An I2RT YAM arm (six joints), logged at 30 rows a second.
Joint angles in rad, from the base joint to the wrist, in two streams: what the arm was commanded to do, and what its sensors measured. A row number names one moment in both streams.
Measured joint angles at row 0: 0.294 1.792 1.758 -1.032 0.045 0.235
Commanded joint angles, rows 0 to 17: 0.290 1.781 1.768 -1.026 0.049 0.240; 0.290 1.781 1.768 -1.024 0.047 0.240; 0.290 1.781 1.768 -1.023 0.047 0.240; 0.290 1.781 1.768 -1.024 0.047 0.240; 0.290 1.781 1.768 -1.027 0.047 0.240; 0.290 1.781 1.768 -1.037 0.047 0.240; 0.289 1.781 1.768 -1.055 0.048 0.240; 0.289 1.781 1.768 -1.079 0.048 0.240; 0.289 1.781 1.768 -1.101 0.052 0.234; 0.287 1.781 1.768 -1.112 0.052 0.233; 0.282 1.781 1.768 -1.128 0.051 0.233; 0.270 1.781 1.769 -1.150 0.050 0.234; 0.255 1.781 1.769 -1.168 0.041 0.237; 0.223 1.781 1.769 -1.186 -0.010 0.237; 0.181 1.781 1.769 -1.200 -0.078 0.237; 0.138 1.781 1.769 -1.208 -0.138 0.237; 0.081 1.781 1.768 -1.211 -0.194 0.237; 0.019 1.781 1.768 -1.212 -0.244 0.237
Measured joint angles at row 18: 0.114 1.792 1.760 -1.212 -0.109 0.233
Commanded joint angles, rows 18 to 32: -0.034 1.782 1.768 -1.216 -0.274 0.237; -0.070 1.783 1.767 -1.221 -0.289 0.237; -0.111 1.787 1.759 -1.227 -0.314 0.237; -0.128 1.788 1.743 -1.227 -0.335 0.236; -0.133 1.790 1.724 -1.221 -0.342 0.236; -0.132 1.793 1.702 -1.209 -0.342 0.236; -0.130 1.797 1.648 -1.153 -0.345 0.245; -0.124 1.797 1.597 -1.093 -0.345 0.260; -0.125 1.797 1.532 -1.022 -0.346 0.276; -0.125 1.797 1.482 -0.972 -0.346 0.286; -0.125 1.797 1.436 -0.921 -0.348 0.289; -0.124 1.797 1.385 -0.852 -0.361 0.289; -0.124 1.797 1.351 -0.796 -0.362 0.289; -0.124 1.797 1.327 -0.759 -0.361 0.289; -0.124 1.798 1.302 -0.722 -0.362 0.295
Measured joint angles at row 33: -0.128 1.806 1.350 -0.788 -0.348 0.283
